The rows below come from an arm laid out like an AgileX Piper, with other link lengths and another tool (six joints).
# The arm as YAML. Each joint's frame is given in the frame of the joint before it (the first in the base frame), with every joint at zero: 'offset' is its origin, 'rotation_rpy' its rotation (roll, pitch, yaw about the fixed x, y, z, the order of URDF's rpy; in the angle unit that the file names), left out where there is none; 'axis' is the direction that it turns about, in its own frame. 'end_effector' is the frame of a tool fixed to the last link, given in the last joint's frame.
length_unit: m
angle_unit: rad
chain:
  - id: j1
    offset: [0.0, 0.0, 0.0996]
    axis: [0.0, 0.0, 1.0]
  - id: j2
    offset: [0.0, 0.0, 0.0]
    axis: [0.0, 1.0, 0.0]
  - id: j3
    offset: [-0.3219, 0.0, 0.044]
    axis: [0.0, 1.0, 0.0]
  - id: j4
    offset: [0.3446, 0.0, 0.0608]
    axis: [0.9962, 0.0, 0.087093]
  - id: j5
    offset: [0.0, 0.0, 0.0]
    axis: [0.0, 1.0, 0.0]
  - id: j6
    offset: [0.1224, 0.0, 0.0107]
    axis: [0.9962, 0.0, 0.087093]
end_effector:
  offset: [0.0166, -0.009, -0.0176]
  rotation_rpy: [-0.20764, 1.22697, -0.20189]
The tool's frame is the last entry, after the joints.
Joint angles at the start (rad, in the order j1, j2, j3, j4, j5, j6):
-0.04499, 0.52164, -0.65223, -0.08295, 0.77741, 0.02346
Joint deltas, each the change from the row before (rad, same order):
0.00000, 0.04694, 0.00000, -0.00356, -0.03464, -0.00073
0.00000, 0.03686, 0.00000, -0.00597, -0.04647, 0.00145
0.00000, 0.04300, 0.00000, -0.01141, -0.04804, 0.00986
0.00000, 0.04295, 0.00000, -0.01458, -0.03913, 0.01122
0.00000, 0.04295, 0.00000, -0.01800, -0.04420, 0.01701
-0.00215, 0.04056, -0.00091, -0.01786, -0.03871, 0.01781
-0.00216, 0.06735, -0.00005, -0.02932, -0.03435, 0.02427
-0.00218, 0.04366, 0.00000, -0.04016, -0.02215, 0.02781
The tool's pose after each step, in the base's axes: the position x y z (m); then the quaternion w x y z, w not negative. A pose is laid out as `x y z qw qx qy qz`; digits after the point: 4 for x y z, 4 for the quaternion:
0.1951 -0.0266 0.3098 0.5816 -0.0226 0.8109 -0.0606
0.2070 -0.0274 0.3073 0.5853 -0.0250 0.8080 -0.0623
0.2200 -0.0285 0.3033 0.5873 -0.0252 0.8064 -0.0644
0.2320 -0.0297 0.2979 0.5857 -0.0257 0.8073 -0.0672
0.2443 -0.0310 0.2925 0.5863 -0.0253 0.8067 -0.0699
0.2554 -0.0327 0.2870 0.5860 -0.0238 0.8067 -0.0726
0.2705 -0.0353 0.2731 0.5728 -0.0240 0.8157 -0.0772
0.2797 -0.0385 0.2639 0.5640 -0.0257 0.8209 -0.0856

